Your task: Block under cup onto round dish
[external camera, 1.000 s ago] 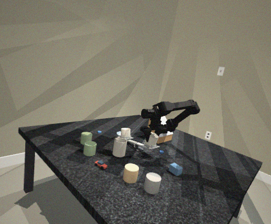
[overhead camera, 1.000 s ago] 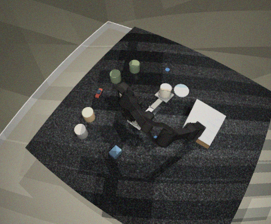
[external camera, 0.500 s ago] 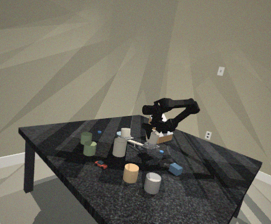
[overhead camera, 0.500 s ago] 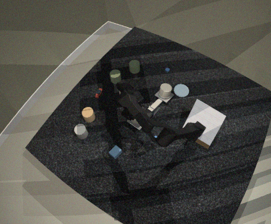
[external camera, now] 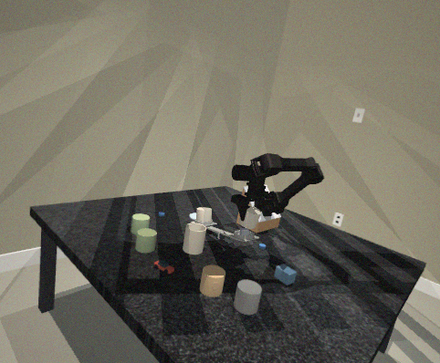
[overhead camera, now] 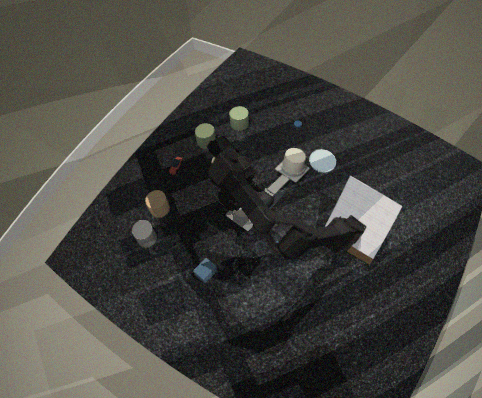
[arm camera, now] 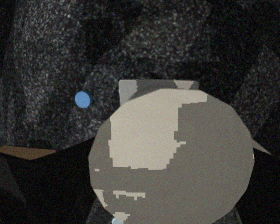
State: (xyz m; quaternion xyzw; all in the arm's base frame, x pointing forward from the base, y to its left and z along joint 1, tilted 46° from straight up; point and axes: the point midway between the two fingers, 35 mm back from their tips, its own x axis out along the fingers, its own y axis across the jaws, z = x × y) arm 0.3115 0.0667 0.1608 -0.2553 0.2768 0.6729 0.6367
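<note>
Right now my gripper tip is 10 mm to the left of the grey block and 60 mm above it. From my gripper tip the other things lie so: blue block (10 mm behind, 200 mm to the left, 130 mm below); then orange cylinder (280 mm ahead, 140 mm to the left, 110 mm below); then grey cylinder (210 mm ahead, 240 mm to the left, 110 mm below).
</note>
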